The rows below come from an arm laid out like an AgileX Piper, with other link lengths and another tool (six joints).
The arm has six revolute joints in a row. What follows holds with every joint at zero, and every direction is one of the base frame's. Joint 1 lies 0.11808 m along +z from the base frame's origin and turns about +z. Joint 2 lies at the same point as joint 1 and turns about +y. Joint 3 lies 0.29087 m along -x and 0.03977 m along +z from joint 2 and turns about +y. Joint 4 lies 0.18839 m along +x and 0.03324 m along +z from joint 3 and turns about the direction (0.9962, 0, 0.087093). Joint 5 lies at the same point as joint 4 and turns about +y. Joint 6 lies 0.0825 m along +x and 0.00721 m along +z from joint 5 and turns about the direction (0.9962, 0, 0.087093). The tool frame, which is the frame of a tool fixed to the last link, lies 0.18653 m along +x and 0.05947 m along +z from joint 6; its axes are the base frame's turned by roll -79.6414, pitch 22.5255 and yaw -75.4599 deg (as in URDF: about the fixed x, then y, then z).
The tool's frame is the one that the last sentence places.
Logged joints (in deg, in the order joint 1, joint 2, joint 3, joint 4, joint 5, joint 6), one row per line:
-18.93, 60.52, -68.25, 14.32, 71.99, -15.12
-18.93, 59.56, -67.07, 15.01, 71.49, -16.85
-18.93, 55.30, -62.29, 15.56, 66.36, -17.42
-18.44, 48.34, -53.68, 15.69, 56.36, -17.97
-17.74, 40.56, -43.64, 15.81, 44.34, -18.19
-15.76, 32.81, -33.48, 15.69, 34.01, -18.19
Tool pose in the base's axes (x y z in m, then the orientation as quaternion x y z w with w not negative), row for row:
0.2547, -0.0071, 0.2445, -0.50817, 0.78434, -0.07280, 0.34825
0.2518, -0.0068, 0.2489, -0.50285, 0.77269, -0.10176, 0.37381
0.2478, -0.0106, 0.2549, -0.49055, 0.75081, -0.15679, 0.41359
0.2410, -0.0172, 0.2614, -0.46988, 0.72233, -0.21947, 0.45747
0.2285, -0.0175, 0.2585, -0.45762, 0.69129, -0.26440, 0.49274
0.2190, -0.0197, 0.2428, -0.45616, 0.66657, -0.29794, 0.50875
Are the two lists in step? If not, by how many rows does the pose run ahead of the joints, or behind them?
The pose runs 1 row ahead of the joints: the pose in row i belongs to the joints in row i + 1.
